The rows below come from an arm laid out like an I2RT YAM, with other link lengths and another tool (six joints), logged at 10 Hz.
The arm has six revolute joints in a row. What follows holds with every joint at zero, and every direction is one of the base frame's. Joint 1 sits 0.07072 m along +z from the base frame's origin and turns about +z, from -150.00 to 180.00 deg. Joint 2 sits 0.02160 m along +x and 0.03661 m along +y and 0.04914 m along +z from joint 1 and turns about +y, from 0.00 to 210.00 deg. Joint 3 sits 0.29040 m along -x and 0.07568 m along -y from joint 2 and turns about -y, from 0.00 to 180.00 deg. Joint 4 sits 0.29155 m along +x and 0.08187 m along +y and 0.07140 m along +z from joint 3 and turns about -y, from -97.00 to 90.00 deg. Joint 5 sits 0.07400 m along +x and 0.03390 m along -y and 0.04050 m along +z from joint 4 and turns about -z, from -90.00 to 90.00 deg. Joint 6 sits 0.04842 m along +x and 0.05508 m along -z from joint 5 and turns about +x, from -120.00 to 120.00 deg. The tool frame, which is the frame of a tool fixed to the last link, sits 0.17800 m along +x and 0.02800 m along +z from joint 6; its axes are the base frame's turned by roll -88.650, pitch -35.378 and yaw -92.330 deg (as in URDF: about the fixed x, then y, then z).
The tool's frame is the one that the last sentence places.
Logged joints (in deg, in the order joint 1, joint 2, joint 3, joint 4, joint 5, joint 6), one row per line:
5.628, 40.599, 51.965, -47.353, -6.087, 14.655
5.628, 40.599, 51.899, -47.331, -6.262, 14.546
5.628, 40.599, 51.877, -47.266, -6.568, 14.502
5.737, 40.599, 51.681, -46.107, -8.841, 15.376
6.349, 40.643, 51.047, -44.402, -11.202, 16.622
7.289, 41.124, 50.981, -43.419, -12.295, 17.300
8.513, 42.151, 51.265, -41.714, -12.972, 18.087
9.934, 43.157, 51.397, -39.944, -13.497, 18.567
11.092, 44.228, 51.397, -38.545, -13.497, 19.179
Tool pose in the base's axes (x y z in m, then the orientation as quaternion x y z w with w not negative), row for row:
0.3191, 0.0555, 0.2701, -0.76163, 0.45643, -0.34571, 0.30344
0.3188, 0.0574, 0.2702, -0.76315, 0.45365, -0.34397, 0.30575
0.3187, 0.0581, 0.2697, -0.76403, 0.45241, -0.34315, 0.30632
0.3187, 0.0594, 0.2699, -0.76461, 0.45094, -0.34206, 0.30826
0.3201, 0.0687, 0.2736, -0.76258, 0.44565, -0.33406, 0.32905
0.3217, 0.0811, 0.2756, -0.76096, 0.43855, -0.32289, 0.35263
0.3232, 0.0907, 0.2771, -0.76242, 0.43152, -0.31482, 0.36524
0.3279, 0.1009, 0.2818, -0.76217, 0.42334, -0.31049, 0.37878
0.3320, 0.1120, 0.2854, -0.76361, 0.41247, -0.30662, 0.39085
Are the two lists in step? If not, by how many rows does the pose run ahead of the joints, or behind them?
The pose runs 1 row behind the joints: the pose in row i belongs to the joints in row i - 1.
